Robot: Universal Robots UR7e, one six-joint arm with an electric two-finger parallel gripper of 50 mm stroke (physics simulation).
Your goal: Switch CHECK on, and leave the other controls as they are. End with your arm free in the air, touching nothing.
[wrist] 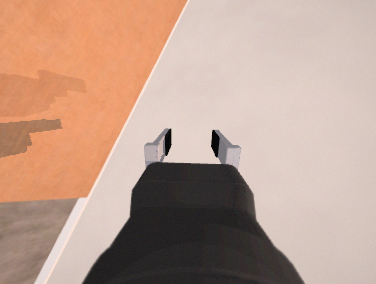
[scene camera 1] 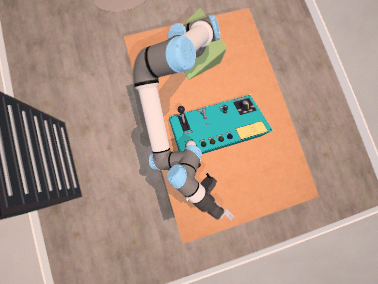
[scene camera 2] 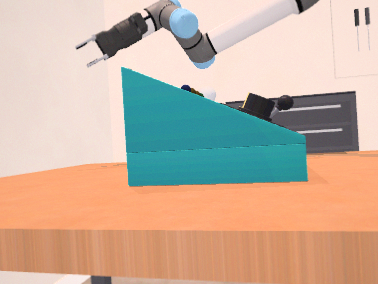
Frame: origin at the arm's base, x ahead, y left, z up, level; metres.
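Seen in the pictures: gripper, fingertip midpoint: [wrist: 191, 137] [scene camera 1: 227, 215] [scene camera 2: 81, 57].
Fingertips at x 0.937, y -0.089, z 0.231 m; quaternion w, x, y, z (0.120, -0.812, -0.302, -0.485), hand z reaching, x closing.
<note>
Pixels of each thing's top centre, then the offset from my fingertips to it. "*": a spot on its surface instead. Level surfaces: height alone.
- lever with a black ball, middle of its top: [scene camera 2: 284, 94] [scene camera 1: 181, 108] 0.549 m back, 0.079 m right, 0.155 m down
- black square control, middle of its top: [scene camera 2: 257, 92] [scene camera 1: 246, 103] 0.516 m back, 0.285 m left, 0.189 m down
- wooden table, its level: 0.320 m down
- yellow plate, surface spot: [scene camera 1: 251, 131] * 0.351 m back, 0.256 m left, 0.154 m down
A teal sloped control panel [scene camera 1: 230, 120] [scene camera 2: 210, 135] stands on the orange table. Along one side it has a lever with a black ball [scene camera 1: 181, 109] [scene camera 2: 285, 102], two small toggles [scene camera 1: 204, 114] [scene camera 1: 224, 108] and a black square control [scene camera 1: 245, 105]. Along its higher edge is a row of round knobs, including a white one [scene camera 1: 191, 143] [scene camera 2: 210, 94] and a dark blue one [scene camera 1: 229, 136] [scene camera 2: 186, 88]. No lettering is readable, so I cannot tell which control is CHECK or its state. My gripper [scene camera 1: 230, 215] [scene camera 2: 83, 56] [wrist: 191, 137] is open and empty, in the air beyond the panel's high edge.
The wooden table [scene camera 1: 280, 170] [scene camera 2: 60, 205] carries the panel and a green block [scene camera 1: 207, 62] by the arm's base. A yellow plate [scene camera 1: 251, 131] lies on the panel. The arm's wrist links hang over the knob side. A dark slatted cabinet [scene camera 1: 39, 157] stands beyond the table.
</note>
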